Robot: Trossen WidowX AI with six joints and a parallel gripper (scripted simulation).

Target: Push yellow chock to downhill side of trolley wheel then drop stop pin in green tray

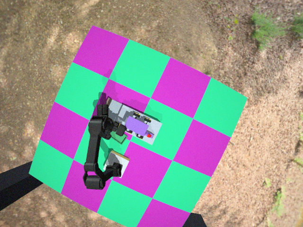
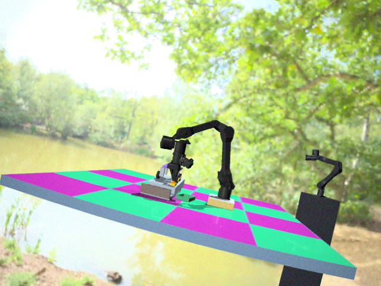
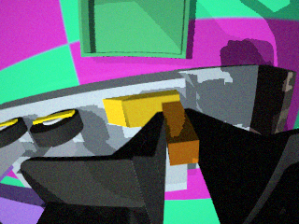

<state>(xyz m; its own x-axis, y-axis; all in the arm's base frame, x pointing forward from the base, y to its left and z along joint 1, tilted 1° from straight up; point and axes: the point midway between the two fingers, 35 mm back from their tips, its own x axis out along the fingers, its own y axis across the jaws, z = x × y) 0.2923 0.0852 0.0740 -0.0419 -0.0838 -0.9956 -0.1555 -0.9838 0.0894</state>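
Right now the red-headed stop pin is 230 mm to the right of my gripper tip and 40 mm above it. The rest, counted from my gripper tip: yellow chock 20 mm to the right, 10 mm below; grey ramp 140 mm to the right, 40 mm below, 40 mm ahead; green tray 90 mm below, 80 mm behind, 20 mm to the right.
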